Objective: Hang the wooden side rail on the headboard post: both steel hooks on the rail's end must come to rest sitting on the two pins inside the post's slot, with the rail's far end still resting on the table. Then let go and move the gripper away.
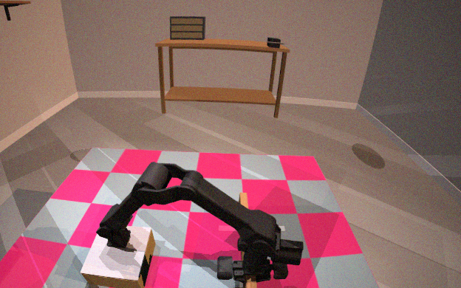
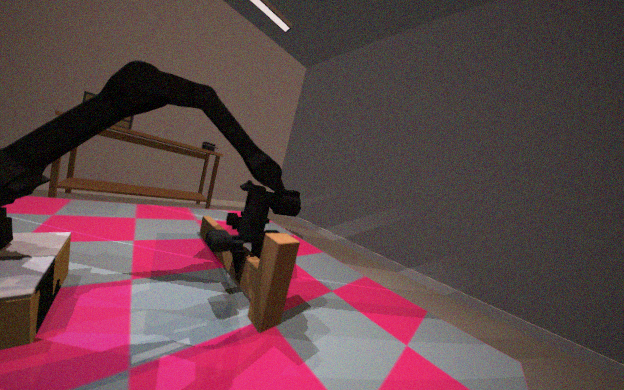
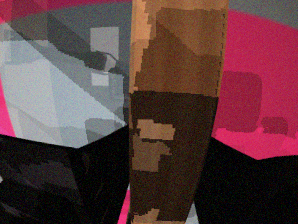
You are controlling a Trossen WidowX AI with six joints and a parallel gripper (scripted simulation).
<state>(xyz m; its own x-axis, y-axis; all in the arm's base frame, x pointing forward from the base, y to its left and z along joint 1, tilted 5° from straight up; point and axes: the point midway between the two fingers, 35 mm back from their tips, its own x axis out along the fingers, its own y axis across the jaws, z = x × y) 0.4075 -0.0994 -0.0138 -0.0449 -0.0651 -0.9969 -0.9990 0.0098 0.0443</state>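
My gripper tip is now 120 mm to the left of the wooden headboard post and 40 mm below it.
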